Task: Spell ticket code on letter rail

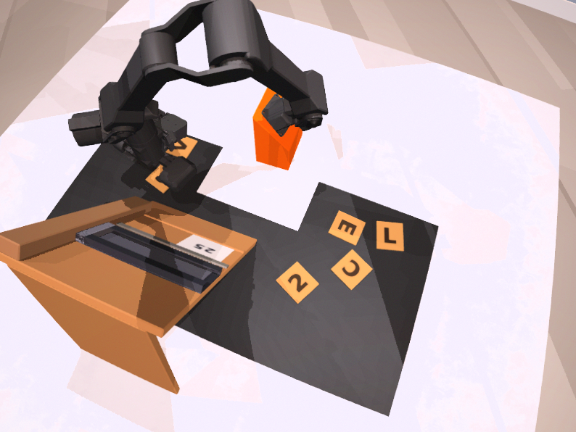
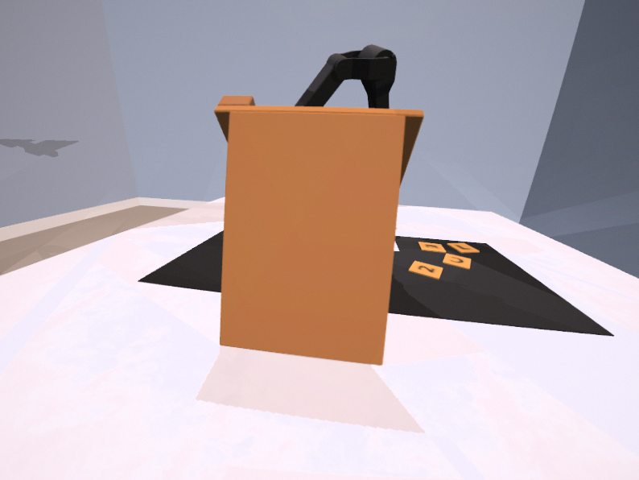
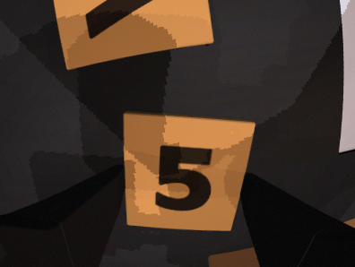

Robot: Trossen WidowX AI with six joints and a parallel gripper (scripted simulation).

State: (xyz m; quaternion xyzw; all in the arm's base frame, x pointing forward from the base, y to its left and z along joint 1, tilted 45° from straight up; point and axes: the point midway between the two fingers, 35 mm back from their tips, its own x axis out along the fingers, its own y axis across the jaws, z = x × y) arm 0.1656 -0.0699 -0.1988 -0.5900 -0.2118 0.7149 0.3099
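The v tile is 8 cm behind my gripper tip and 1 cm to the right of it. From my gripper tip the other things lie so: tile marked 5: right at my gripper tip; then black mat: 3 cm ahead, 20 cm to the left; then white ticket: 13 cm ahead, 20 cm to the left, 10 cm above.
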